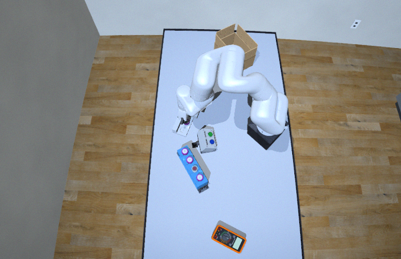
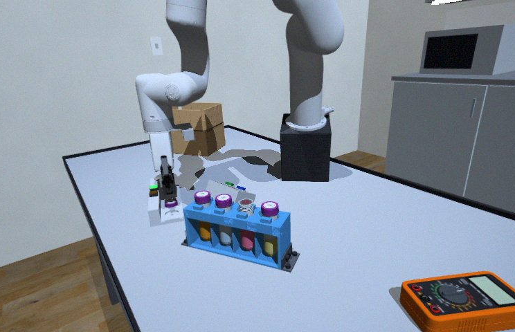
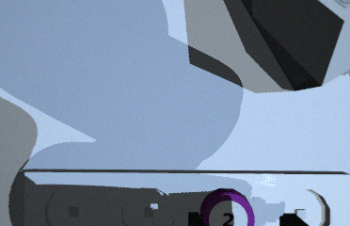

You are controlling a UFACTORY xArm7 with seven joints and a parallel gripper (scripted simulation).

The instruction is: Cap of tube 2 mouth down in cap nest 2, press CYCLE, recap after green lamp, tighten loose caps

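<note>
My gripper is now 6 cm above the purple cap marked 2. Also, from my hand: blue cycle key (17 cm behind, 11 cm to the left, 1 cm below); then key housing (14 cm behind, 9 cm to the left, 2 cm below); then green ready key (15 cm behind, 7 cm to the left, 1 cm below).
</note>
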